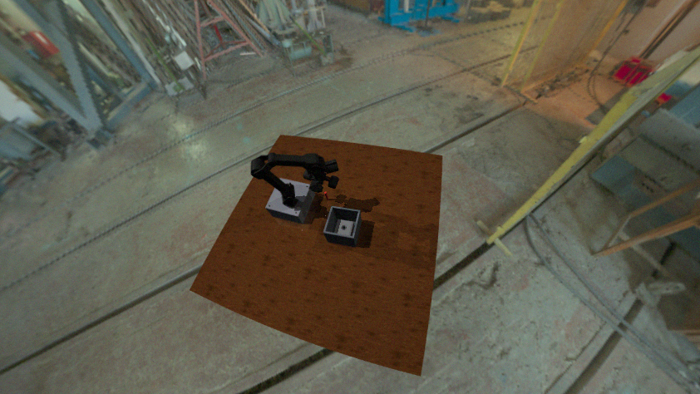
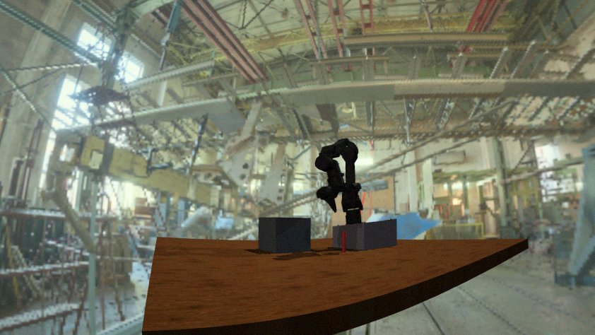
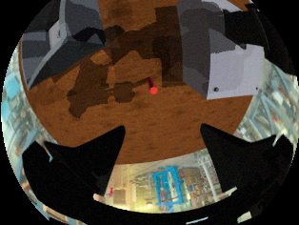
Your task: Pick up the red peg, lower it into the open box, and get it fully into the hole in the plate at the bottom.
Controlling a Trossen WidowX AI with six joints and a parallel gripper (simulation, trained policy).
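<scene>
The red peg is 1 cm to the right of my gripper tip and 12 cm below it.
</scene>
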